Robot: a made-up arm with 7 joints.
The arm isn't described. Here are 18 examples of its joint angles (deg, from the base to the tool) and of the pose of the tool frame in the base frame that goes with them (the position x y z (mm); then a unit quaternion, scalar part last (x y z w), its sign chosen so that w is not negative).
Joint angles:
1: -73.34 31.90 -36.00 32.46 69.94 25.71 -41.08
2: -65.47 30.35 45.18 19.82 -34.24 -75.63 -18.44
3: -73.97 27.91 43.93 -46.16 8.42 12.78 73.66
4: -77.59 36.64 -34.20 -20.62 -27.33 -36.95 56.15
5: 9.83 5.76 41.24 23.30 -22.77 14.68 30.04
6: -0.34 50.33 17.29 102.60 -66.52 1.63 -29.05
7: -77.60 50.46 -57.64 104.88 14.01 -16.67 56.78
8: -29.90 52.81 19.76 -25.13 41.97 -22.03 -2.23
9: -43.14 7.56 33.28 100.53 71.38 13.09 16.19
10: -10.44 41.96 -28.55 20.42 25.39 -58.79 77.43
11: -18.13 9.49 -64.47 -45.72 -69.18 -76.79 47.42
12: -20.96 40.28 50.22 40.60 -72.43 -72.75 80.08
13: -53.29 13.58 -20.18 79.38 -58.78 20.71 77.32
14: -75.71 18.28 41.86 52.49 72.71 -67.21 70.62
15: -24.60 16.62 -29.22 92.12 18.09 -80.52 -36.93
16: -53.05 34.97 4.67 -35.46 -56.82 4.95 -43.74
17: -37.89 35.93 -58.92 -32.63 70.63 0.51 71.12
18: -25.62 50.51 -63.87 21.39 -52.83 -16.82 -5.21
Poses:
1: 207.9 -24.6 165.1 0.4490 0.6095 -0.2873 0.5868
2: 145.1 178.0 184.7 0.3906 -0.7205 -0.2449 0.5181
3: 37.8 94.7 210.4 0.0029 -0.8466 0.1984 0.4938
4: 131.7 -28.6 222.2 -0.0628 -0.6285 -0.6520 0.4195
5: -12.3 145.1 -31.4 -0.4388 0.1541 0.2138 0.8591
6: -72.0 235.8 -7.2 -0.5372 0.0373 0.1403 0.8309
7: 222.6 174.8 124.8 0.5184 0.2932 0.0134 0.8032
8: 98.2 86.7 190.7 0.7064 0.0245 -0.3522 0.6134
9: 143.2 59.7 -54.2 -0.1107 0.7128 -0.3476 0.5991
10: 122.2 65.5 -9.8 0.1327 -0.2216 -0.5122 0.8191
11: 56.7 -66.5 99.5 -0.8440 -0.4384 -0.2145 0.2223
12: 71.2 246.2 55.2 -0.1422 -0.7598 0.5242 0.3574
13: 176.7 35.3 -15.1 -0.3114 0.3771 0.2257 0.8426
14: 226.6 89.8 184.4 0.3071 -0.5429 -0.2220 0.7494
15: 106.2 60.0 -90.3 -0.0926 0.3463 -0.9051 0.2288
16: 130.8 50.6 195.5 0.1735 -0.2139 -0.9477 0.1612
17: 63.9 -36.9 100.2 0.4505 -0.5428 -0.4658 0.5342
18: 113.4 84.8 -46.5 -0.3081 0.3444 -0.6752 0.5750
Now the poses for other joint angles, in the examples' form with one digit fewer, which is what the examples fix.
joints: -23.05 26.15 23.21 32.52 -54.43 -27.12 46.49
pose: 134 162 13 -0.354 -0.359 0.118 0.856
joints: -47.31 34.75 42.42 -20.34 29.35 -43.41 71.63
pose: 77 116 210 0.424 -0.761 0.041 0.490
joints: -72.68 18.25 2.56 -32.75 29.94 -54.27 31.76
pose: 65 13 235 0.485 -0.779 -0.330 0.223
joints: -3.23 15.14 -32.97 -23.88 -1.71 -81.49 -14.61
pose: 85 -9 77 0.151 -0.531 -0.776 0.304
